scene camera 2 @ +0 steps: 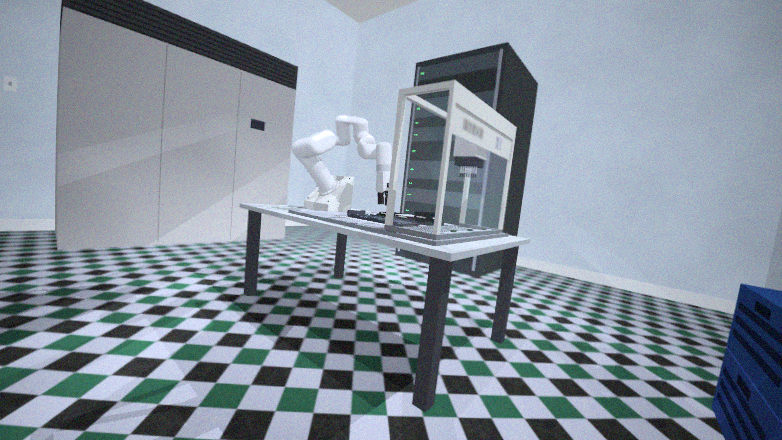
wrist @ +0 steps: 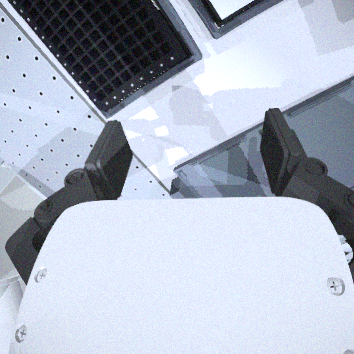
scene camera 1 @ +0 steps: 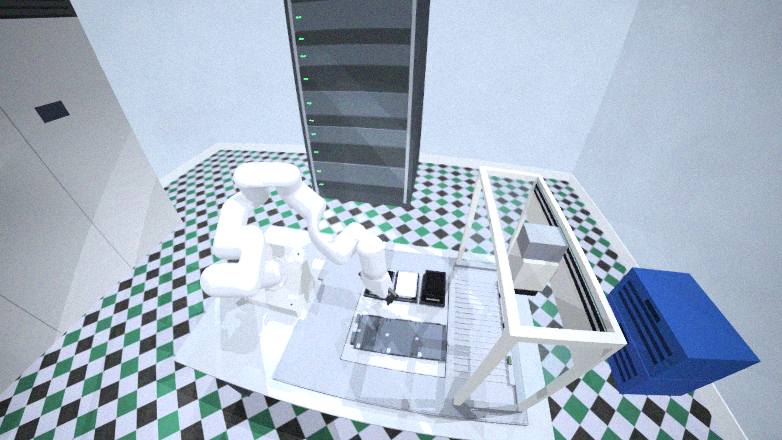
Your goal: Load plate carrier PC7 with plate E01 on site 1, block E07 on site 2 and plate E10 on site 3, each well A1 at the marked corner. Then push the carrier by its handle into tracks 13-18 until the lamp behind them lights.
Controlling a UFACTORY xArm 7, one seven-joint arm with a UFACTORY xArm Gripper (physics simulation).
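Seen in the pictures: gripper, fingertip midpoint: (scene camera 2: 384,204) (wrist: 192,131) (scene camera 1: 380,295); arm's base at its link origin: (scene camera 2: 329,188) (scene camera 1: 273,273).
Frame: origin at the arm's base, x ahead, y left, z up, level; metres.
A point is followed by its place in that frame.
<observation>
My gripper (scene camera 1: 389,298) @(x 0.405, y -0.007, z -0.052 m) (scene camera 2: 382,200) @(x 0.405, y -0.007, z -0.052 m) (wrist: 192,131) @(x 0.405, y -0.007, z -0.052 m) is open, with nothing between its fingers. It is above the table between the labware row and the carrier. A black gridded piece (wrist: 110,45) @(x 0.387, y 0.066, z -0.093 m) lies in a holder ahead of the left finger; in scene camera 1 the arm partly hides it. A white plate (scene camera 1: 406,284) @(x 0.497, y 0.085, z -0.092 m) (wrist: 232,6) @(x 0.466, y 0.035, z -0.092 m) is in the middle holder, and another black piece (scene camera 1: 434,285) @(x 0.604, y 0.071, z -0.066 m) is in the right one. No labware name is legible. The dark, flat carrier (scene camera 1: 401,338) @(x 0.495, y -0.137, z -0.108 m) (wrist: 325,125) @(x 0.493, y -0.094, z -0.108 m) lies in front of the row; no plate shows on it.
The striped track deck (scene camera 1: 475,317) @(x 0.766, y -0.027, z -0.119 m) is right of the carrier, under a white-framed enclosure (scene camera 1: 502,257) @(x 0.686, y -0.170, z 0.361 m) (scene camera 2: 446,158) @(x 0.876, y -0.354, z 0.130 m) with a pipetting head (scene camera 1: 538,246) @(x 0.805, y -0.095, z 0.330 m) (scene camera 2: 468,161) inside. A perforated surface (wrist: 35,120) @(x 0.256, y 0.080, z -0.118 m) lies left of the black piece. A dark rack (scene camera 1: 413,109) stands behind the table.
</observation>
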